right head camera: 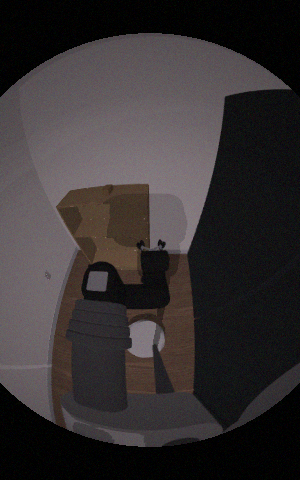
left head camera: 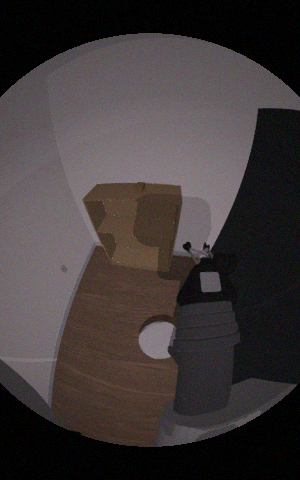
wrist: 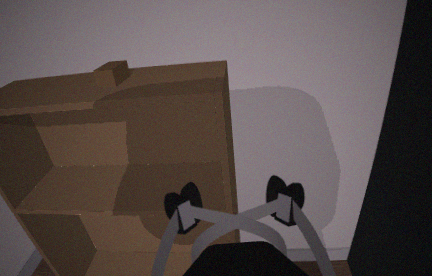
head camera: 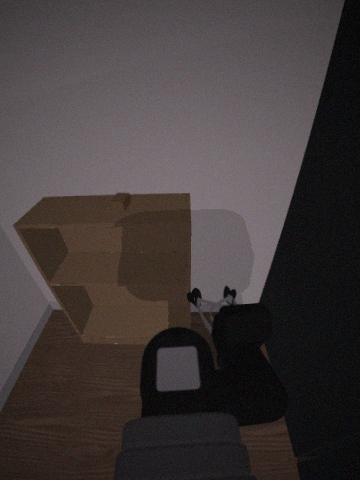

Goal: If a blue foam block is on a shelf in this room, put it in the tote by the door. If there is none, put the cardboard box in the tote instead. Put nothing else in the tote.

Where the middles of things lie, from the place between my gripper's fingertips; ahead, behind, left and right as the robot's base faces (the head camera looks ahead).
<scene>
Right now the brown cardboard box [wrist: 113,73] is 58 cm ahead of my hand, 33 cm to the left of it and 4 cm below it.
</scene>
